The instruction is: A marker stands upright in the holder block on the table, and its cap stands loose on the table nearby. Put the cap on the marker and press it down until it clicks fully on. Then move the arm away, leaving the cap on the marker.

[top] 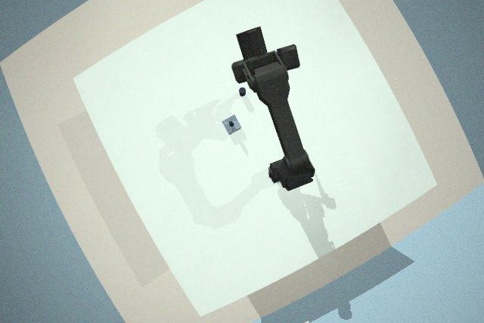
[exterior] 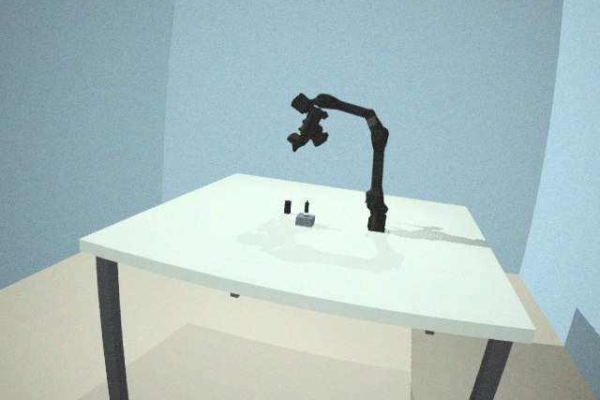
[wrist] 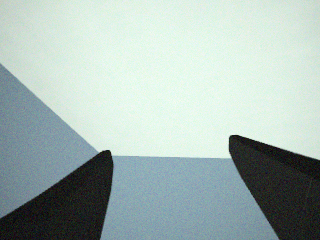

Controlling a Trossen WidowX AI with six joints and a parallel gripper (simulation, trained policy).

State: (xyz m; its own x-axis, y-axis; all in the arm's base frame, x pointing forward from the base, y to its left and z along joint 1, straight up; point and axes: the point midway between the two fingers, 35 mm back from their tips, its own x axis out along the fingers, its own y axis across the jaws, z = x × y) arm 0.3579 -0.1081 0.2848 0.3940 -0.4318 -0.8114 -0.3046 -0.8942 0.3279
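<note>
Now: gripper tip 23 cm above the dark cap and 10 cm to the right of it. Also, from my gripper tip: grey holder block (24 cm below, 20 cm to the left, 10 cm behind).
</note>
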